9 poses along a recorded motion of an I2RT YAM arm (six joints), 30 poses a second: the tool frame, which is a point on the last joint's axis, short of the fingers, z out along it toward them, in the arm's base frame.
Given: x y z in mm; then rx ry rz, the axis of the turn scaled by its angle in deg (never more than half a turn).
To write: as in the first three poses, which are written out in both.
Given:
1: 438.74 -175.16 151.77 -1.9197 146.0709 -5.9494
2: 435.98 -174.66 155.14 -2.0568 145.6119 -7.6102
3: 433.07 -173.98 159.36 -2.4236 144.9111 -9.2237
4: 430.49 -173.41 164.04 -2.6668 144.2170 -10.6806
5: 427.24 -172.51 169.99 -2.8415 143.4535 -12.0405
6: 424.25 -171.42 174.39 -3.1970 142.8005 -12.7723
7: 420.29 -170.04 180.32 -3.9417 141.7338 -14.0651
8: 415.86 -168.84 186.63 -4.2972 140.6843 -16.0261
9: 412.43 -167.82 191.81 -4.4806 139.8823 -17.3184
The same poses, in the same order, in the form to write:
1: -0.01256 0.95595 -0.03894 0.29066 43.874 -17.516 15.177
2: -0.01348 0.95446 -0.04988 0.29383 43.598 -17.466 15.514
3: -0.01593 0.95224 -0.06061 0.29884 43.307 -17.398 15.936
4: -0.01757 0.94999 -0.07036 0.30373 43.049 -17.341 16.404
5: -0.01877 0.94750 -0.07953 0.30913 42.724 -17.251 16.999
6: -0.02117 0.94543 -0.08456 0.31394 42.425 -17.142 17.439
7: -0.02619 0.94190 -0.09347 0.32157 42.029 -17.004 18.032
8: -0.02865 0.93805 -0.10686 0.32838 41.586 -16.884 18.663
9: -0.02995 0.93509 -0.11577 0.33363 41.243 -16.782 19.181
